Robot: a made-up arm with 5 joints.
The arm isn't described. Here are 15 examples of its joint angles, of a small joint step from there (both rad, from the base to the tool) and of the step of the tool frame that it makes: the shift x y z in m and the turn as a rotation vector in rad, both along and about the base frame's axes.
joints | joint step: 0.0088 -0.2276 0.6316 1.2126 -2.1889 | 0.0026 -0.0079 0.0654 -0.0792 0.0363
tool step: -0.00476 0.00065 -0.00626 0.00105 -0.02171 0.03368
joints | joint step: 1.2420 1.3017 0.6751 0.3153 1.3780 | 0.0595 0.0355 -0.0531 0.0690 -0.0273
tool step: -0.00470 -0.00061 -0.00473 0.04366 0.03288 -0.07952
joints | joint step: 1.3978 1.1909 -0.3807 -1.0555 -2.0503 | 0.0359 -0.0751 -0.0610 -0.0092 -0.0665
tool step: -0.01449 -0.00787 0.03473 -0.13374 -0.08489 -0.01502
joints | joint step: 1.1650 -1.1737 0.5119 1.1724 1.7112 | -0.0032 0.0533 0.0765 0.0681 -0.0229
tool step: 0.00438 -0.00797 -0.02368 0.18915 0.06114 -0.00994
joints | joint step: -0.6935 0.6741 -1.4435 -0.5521 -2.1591 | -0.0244 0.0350 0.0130 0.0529 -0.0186
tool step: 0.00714 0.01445 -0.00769 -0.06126 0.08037 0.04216
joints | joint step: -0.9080 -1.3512 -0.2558 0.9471 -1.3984 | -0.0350 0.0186 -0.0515 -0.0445 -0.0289
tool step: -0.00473 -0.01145 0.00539 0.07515 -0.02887 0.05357
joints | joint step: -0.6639 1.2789 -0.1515 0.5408 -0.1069 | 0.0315 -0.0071 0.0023 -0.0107 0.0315
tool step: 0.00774 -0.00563 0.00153 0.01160 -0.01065 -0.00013
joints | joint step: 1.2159 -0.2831 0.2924 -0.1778 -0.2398 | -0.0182 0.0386 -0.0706 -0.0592 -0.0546
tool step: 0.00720 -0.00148 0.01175 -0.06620 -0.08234 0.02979
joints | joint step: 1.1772 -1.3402 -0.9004 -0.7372 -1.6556 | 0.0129 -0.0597 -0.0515 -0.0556 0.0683
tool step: 0.00046 0.01280 -0.02925 -0.12866 -0.12607 -0.01836
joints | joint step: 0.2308 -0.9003 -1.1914 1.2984 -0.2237 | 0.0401 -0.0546 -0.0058 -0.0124 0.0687
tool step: -0.01616 0.00575 -0.00735 -0.06302 -0.05899 -0.09077
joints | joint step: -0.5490 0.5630 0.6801 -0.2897 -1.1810 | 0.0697 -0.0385 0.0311 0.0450 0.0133
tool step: 0.00955 -0.01756 0.00284 -0.02502 0.02906 -0.05870
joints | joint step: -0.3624 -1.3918 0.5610 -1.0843 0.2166 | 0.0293 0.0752 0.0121 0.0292 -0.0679
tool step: 0.02192 0.01001 0.00165 -0.05770 0.10294 0.03591
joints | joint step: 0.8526 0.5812 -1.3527 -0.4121 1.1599 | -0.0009 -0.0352 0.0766 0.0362 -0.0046
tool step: 0.00355 -0.00335 -0.00289 0.05966 0.04966 0.00509
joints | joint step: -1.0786 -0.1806 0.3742 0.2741 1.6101 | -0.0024 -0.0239 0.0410 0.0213 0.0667
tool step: -0.00174 -0.00505 -0.00248 -0.06165 -0.03389 0.03361
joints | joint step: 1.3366 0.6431 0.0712 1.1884 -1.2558 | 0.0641 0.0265 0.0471 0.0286 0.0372
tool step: -0.02132 0.00759 -0.01246 0.10290 0.00689 -0.02952
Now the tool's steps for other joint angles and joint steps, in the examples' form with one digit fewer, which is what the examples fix.
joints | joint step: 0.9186 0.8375 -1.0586 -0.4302 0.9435 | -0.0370 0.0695 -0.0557 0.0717 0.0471
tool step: 0.0147 0.0044 -0.0189 0.0429 0.0834 0.0100
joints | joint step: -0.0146 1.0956 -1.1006 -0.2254 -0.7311 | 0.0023 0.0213 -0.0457 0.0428 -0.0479
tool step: 0.0012 -0.0009 0.0006 0.0465 0.0190 0.0082
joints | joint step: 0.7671 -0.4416 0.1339 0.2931 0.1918 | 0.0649 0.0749 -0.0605 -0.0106 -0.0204
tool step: 0.0000 -0.0235 -0.0018 0.0169 -0.0120 -0.0646
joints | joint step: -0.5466 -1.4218 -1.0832 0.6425 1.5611 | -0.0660 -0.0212 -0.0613 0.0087 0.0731
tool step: -0.0040 -0.0249 -0.0155 0.0601 -0.0488 -0.0032
